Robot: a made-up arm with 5 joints. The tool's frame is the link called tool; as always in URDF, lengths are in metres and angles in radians. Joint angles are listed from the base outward. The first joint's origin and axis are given. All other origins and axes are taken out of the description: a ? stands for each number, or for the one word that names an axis. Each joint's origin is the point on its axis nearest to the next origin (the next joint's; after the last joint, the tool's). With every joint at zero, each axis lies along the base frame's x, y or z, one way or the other. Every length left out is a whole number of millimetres.
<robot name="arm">
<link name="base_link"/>
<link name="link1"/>
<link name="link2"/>
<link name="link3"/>
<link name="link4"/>
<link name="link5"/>
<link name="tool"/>
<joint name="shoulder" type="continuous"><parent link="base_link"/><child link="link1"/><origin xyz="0.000 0.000 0.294"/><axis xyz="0 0 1"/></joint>
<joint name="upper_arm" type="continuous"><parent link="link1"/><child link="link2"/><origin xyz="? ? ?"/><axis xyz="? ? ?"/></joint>
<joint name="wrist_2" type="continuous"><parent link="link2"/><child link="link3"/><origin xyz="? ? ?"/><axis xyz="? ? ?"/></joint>
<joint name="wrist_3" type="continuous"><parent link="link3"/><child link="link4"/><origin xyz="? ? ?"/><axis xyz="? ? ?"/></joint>
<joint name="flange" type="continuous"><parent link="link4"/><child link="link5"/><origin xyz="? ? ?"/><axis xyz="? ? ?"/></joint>
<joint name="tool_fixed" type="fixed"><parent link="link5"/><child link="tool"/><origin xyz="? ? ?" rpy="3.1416 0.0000 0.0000"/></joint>
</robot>
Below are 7 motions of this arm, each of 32 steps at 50 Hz.
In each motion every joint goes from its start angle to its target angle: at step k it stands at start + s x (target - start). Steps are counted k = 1, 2, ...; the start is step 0. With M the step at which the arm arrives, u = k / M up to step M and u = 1 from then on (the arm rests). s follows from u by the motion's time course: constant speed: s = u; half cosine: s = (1 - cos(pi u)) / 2; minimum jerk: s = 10 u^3 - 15 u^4 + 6 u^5.
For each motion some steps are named. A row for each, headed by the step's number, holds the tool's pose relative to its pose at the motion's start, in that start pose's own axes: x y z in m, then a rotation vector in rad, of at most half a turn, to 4 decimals.
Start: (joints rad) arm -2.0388 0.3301 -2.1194 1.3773 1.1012
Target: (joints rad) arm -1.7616 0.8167 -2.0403 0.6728 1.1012
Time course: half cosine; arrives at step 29
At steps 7, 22, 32:
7: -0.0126 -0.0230 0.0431 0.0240 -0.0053 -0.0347
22: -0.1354 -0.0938 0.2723 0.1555 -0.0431 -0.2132
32: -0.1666 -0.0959 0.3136 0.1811 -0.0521 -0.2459

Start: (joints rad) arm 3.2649 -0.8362 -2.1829 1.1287 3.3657
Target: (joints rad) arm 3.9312 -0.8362 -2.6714 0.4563 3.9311
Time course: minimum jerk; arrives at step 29
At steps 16, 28, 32:
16: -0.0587 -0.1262 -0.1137 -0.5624 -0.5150 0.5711
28: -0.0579 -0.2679 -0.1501 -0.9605 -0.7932 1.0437
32: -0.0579 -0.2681 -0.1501 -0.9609 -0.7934 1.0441

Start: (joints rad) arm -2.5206 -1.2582 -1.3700 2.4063 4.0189
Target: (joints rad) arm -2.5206 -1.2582 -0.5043 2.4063 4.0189
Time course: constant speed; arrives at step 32
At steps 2, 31, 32:
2: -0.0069 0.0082 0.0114 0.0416 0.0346 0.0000
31: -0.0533 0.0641 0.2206 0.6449 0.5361 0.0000
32: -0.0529 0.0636 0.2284 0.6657 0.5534 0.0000

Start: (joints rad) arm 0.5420 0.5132 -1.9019 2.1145 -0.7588
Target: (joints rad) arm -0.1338 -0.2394 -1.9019 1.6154 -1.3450
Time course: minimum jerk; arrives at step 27
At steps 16, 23, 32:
16: -0.3421 -0.0845 -0.0660 -0.5860 0.5854 0.0745
23: -0.4576 -0.1903 -0.0473 -0.9525 0.6452 0.1897
32: -0.4651 -0.2009 -0.0447 -0.9844 0.6431 0.2015

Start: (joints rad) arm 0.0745 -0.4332 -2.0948 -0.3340 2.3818
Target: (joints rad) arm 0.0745 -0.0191 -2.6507 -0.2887 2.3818
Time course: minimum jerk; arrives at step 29
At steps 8, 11, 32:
8: 0.0080 0.0076 0.0096 0.0088 -0.0093 0.0000
11: 0.0176 0.0167 0.0192 0.0188 -0.0198 0.0000
32: 0.0679 0.0645 0.0442 0.0665 -0.0700 0.0000

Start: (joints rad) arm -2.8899 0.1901 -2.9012 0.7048 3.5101
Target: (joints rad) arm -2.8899 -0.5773 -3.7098 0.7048 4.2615
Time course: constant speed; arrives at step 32
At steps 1, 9, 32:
1: -0.0173 0.0067 -0.0214 -0.0183 -0.0457 0.0235
9: -0.1227 0.0474 -0.2151 -0.2028 -0.3951 0.2079
32: -0.0609 0.0235 -0.8104 -1.0884 -1.1819 0.5865

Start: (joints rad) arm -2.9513 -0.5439 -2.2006 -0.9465 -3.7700
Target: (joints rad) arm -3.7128 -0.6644 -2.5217 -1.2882 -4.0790
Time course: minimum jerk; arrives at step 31
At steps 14, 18, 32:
14: -0.1010 0.0157 0.0102 0.0459 -0.3767 -0.3628
18: -0.1589 0.0466 0.0015 0.0637 -0.6151 -0.5406
32: -0.2301 0.1154 -0.0335 0.0791 -0.9881 -0.7432

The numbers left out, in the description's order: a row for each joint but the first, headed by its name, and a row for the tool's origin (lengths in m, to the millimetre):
upper_arm: xyz 0.000 0.000 0.000, axis 0 1 0
wrist_2: xyz 0.068 0.000 0.363, axis 0 1 0
wrist_3: xyz 0.069 0.000 -0.304, axis 0 1 0
flange: xyz 0.053 0.000 -0.068, axis 0 0 -1
tool: xyz 0.000 0.000 0.000

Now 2 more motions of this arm.
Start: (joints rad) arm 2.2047 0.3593 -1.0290 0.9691 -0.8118
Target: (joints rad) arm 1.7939 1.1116 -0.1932 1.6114 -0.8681
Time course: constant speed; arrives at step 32
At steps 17, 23, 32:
17: -0.1445 -0.0733 0.2493 0.9898 -0.6664 0.1191
23: -0.1951 -0.1345 0.2783 1.3727 -0.8535 0.1178
32: -0.2513 -0.2223 0.2644 1.9675 -1.0891 0.0489

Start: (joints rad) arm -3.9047 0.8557 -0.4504 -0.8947 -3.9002
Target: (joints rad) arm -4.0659 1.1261 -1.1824 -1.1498 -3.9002
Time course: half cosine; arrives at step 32
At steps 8, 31, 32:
8: -0.0114 -0.0229 0.0212 0.0810 -0.0678 0.0202
31: -0.0474 -0.1607 0.1051 0.5801 -0.4331 0.1088
32: -0.0474 -0.1611 0.1052 0.5816 -0.4341 0.1090

